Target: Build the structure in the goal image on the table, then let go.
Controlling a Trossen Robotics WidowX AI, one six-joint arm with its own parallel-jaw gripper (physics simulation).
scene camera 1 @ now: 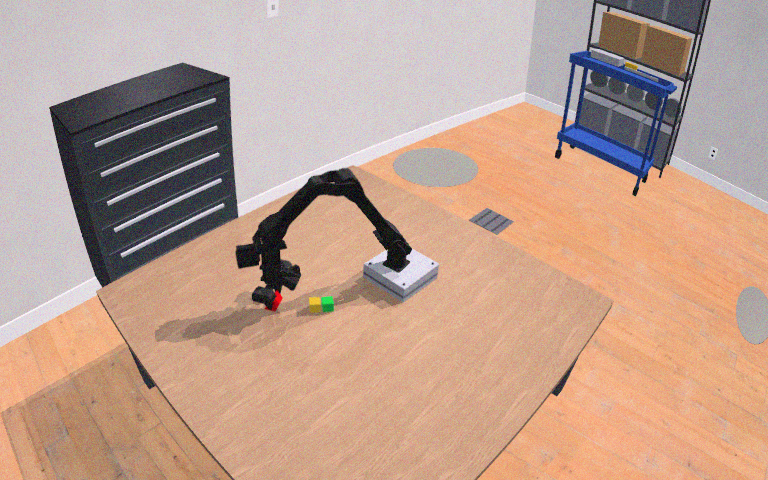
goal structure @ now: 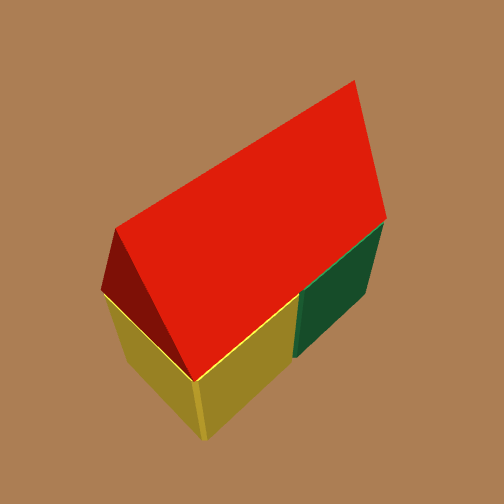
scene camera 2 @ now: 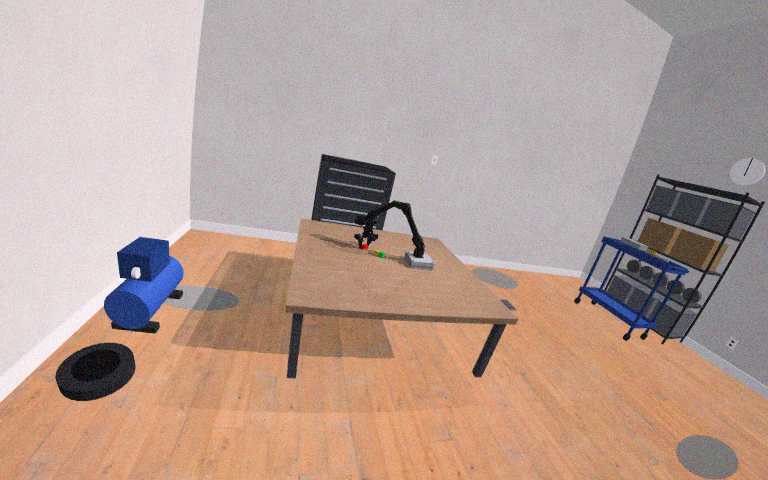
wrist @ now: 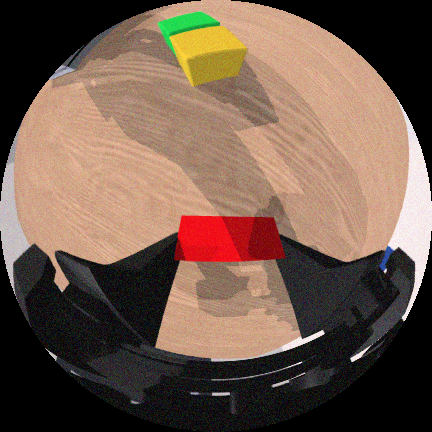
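Where they show: gripper, between the fingertips: (scene camera 1: 274, 302) (scene camera 2: 363, 247) (wrist: 228, 239); arm's base, origin of its link: (scene camera 1: 396, 263) (scene camera 2: 418, 256).
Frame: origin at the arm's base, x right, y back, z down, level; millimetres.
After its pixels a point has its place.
Observation:
A red block (scene camera 1: 275, 302) @[x 200, y -347, z 41 mm] (scene camera 2: 364, 247) @[x 200, y -340, z 47 mm] (wrist: 212, 246) @[x 210, y -330, z 34 mm] is between the two black fingers of my gripper (scene camera 1: 271, 297) @[x 210, y -342, z 50 mm] (scene camera 2: 365, 244) @[x 210, y -342, z 50 mm] (wrist: 228, 239) @[x 210, y -342, z 50 mm]. The fingertips touch it on both sides in the wrist view, and the gripper is shut on it. The block is at or close above the table top (scene camera 1: 396, 367) @[x -223, y -319, z 56 mm] (scene camera 2: 390, 288) @[x -362, y -341, z 55 mm]; I cannot tell which. A yellow block (scene camera 1: 314, 304) @[x 91, y -288, z 24 mm] (scene camera 2: 376, 252) @[x 86, y -286, z 31 mm] (wrist: 215, 52) and a green block (scene camera 1: 327, 303) @[x 64, y -260, z 23 mm] (scene camera 2: 381, 254) @[x 57, y -257, z 31 mm] (wrist: 190, 22) lie side by side, between the gripper and the arm's base.
The arm's pale grey base (scene camera 1: 400, 272) @[x -35, y -29, z 0 mm] (scene camera 2: 419, 260) @[x -71, y -23, z 0 mm] stands on the table, to the right of the blocks in scene camera 1. A dark drawer cabinet (scene camera 1: 158, 164) (scene camera 2: 353, 189) stands on the floor behind the table. A blue cart (scene camera 1: 606, 150) stands farther off.

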